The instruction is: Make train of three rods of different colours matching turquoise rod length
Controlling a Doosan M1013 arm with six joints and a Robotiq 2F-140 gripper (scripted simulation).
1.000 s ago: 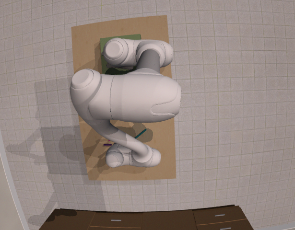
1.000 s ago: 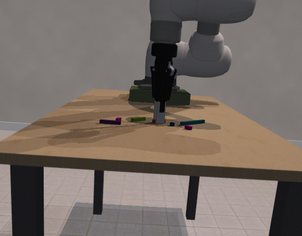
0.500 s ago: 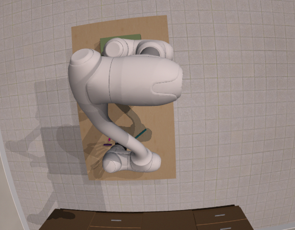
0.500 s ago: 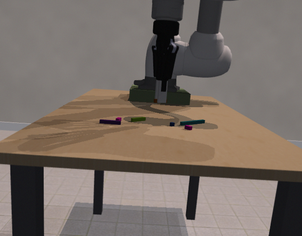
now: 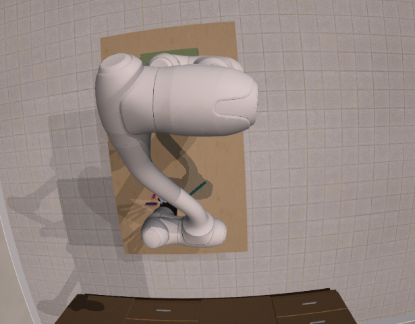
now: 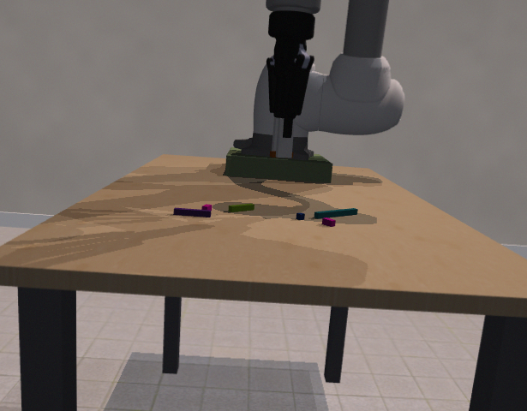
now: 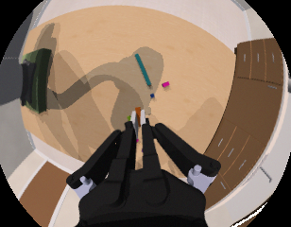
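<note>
Right now my hand is 2 cm short of the blue rod, 4 cm to the right of it and 13 cm above it. Also, from my hand: orange rod (3 cm below); then lime rod (6 cm to the right, 13 cm below); then turquoise rod (4 cm behind, 10 cm to the left, 13 cm below).
</note>
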